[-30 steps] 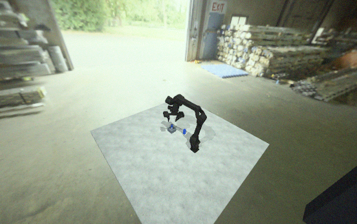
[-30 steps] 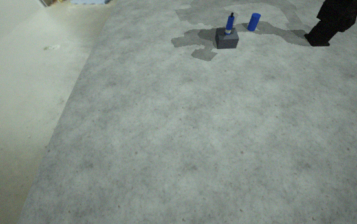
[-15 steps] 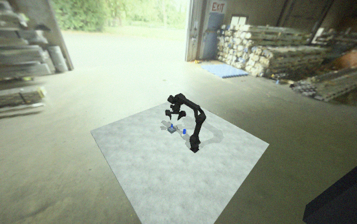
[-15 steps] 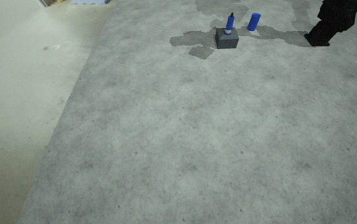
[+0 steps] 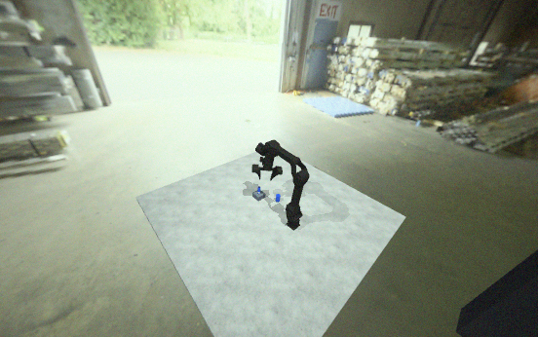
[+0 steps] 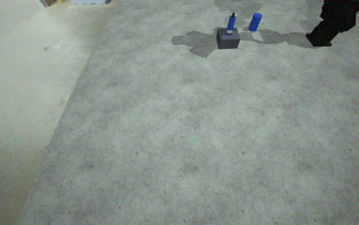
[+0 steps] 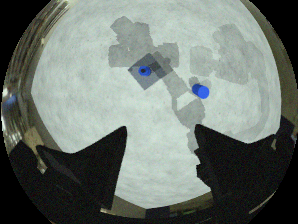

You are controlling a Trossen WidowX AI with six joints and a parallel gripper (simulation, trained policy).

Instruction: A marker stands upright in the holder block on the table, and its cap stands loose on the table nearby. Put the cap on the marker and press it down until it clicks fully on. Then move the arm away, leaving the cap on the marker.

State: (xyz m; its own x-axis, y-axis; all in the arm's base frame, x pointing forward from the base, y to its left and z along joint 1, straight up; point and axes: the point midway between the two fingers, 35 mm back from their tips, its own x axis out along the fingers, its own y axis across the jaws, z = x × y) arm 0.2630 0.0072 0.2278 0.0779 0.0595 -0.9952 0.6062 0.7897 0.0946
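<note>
Now: gripper tip 50 mm past the blue cap, 90 mm to the left of it and 170 mm above it. The rest, counted from my gripper tip: blue marker 60 mm ahead, 10 mm to the right, 120 mm below; dark holder block 60 mm ahead, 10 mm to the right, 180 mm below.
</note>
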